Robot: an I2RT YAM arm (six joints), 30 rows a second.
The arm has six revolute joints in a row. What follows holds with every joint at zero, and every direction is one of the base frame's.
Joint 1 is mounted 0.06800 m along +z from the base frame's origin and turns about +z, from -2.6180 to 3.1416 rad.
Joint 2 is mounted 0.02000 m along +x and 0.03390 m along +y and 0.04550 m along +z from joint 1 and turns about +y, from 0.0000 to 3.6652 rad.
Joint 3 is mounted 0.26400 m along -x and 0.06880 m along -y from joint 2 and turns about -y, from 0.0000 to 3.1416 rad.
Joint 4 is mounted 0.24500 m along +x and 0.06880 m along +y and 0.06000 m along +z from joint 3 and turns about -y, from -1.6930 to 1.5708 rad.
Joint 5 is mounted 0.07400 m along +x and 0.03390 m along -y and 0.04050 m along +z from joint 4 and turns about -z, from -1.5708 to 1.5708 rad.
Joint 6 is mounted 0.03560 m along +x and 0.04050 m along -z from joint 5 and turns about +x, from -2.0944 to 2.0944 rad.
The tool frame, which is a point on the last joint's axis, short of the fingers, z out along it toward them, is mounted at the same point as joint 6; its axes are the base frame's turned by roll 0.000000, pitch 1.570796 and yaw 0.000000 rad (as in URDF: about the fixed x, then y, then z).
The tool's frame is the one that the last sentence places.
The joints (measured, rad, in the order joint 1, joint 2, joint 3, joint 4, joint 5, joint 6), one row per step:
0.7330 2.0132 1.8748 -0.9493 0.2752 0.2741
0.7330 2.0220 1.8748 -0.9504 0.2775 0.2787
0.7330 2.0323 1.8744 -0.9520 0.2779 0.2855
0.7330 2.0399 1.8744 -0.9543 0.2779 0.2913
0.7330 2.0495 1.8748 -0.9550 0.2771 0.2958
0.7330 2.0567 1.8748 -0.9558 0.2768 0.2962
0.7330 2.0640 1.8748 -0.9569 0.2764 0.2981
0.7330 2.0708 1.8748 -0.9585 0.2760 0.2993
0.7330 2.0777 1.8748 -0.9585 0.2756 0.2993
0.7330 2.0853 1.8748 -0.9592 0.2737 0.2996
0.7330 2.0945 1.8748 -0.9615 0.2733 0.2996
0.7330 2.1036 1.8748 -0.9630 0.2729 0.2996
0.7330 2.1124 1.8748 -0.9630 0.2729 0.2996
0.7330 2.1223 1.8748 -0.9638 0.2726 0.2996
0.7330 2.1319 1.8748 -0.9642 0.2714 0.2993
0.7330 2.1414 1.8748 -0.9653 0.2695 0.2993
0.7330 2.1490 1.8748 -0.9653 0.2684 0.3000
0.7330 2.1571 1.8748 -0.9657 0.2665 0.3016
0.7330 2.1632 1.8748 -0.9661 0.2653 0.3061
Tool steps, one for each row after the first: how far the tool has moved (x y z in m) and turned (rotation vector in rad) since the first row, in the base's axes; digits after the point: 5 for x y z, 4 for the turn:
0.00106 0.00084 -0.00369 -0.0058 0.0064 -0.0050
0.00217 0.00183 -0.00817 -0.0109 0.0159 -0.0110
0.00290 0.00249 -0.01145 -0.0146 0.0237 -0.0160
0.00396 0.00348 -0.01539 -0.0185 0.0319 -0.0195
0.00471 0.00416 -0.01846 -0.0235 0.0380 -0.0198
0.00542 0.00483 -0.02158 -0.0280 0.0446 -0.0213
0.00603 0.00539 -0.02453 -0.0328 0.0511 -0.0222
0.00675 0.00606 -0.02745 -0.0372 0.0564 -0.0221
0.00745 0.00678 -0.03072 -0.0414 0.0637 -0.0215
0.00820 0.00747 -0.03472 -0.0489 0.0724 -0.0215
0.00897 0.00818 -0.03866 -0.0559 0.0805 -0.0214
0.00980 0.00893 -0.04242 -0.0618 0.0870 -0.0214
0.01065 0.00971 -0.04669 -0.0689 0.0950 -0.0214
0.01145 0.01048 -0.05084 -0.0750 0.1031 -0.0207
0.01214 0.01119 -0.05498 -0.0808 0.1121 -0.0200
0.01275 0.01179 -0.05827 -0.0849 0.1184 -0.0202
0.01333 0.01240 -0.06180 -0.0886 0.1260 -0.0210
0.01375 0.01284 -0.06446 -0.0902 0.1317 -0.0246

